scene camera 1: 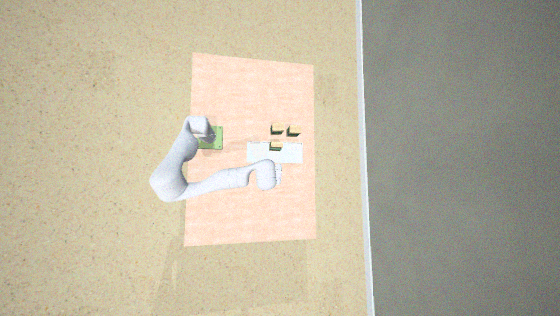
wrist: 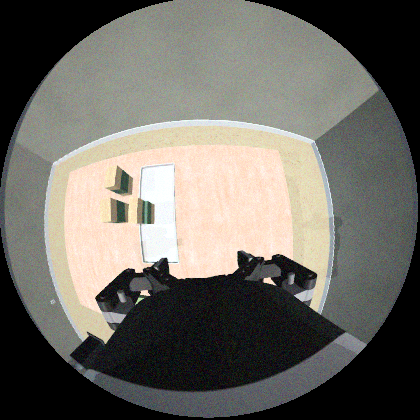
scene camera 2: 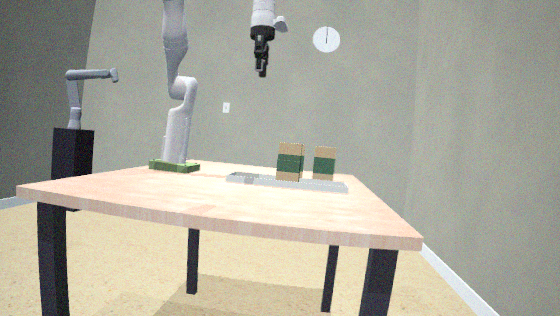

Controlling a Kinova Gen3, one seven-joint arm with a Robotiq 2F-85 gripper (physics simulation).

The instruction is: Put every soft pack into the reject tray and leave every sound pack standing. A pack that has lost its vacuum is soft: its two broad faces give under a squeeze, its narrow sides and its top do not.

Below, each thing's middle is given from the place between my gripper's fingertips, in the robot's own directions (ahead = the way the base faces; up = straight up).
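The pale reject tray [scene camera 2: 238, 177] is what I measure my hand from: my hand is 9 cm short of it, 17 cm to the right of it and 33 cm above it.
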